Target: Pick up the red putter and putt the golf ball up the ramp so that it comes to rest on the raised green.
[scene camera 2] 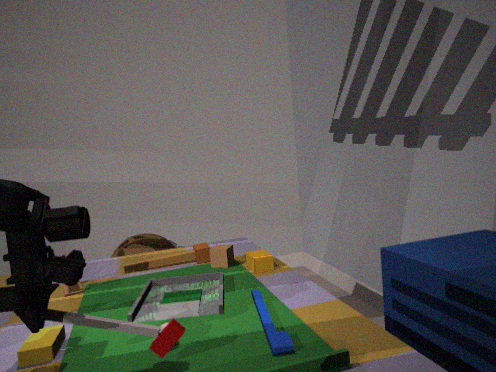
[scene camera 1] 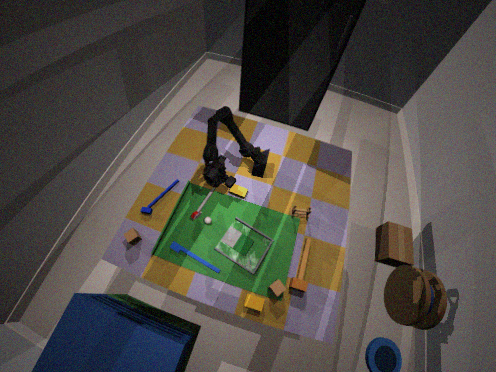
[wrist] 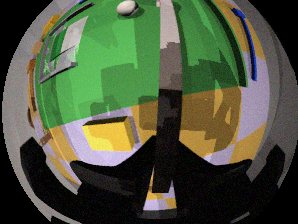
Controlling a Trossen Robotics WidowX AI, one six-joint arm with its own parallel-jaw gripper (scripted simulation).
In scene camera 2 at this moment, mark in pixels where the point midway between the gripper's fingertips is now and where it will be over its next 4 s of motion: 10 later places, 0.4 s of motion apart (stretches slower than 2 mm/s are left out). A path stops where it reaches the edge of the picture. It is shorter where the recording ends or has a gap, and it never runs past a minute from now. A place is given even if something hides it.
My gripper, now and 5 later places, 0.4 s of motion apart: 38, 330; 36, 338; 31, 345; 52, 329; 62, 306; 60, 287
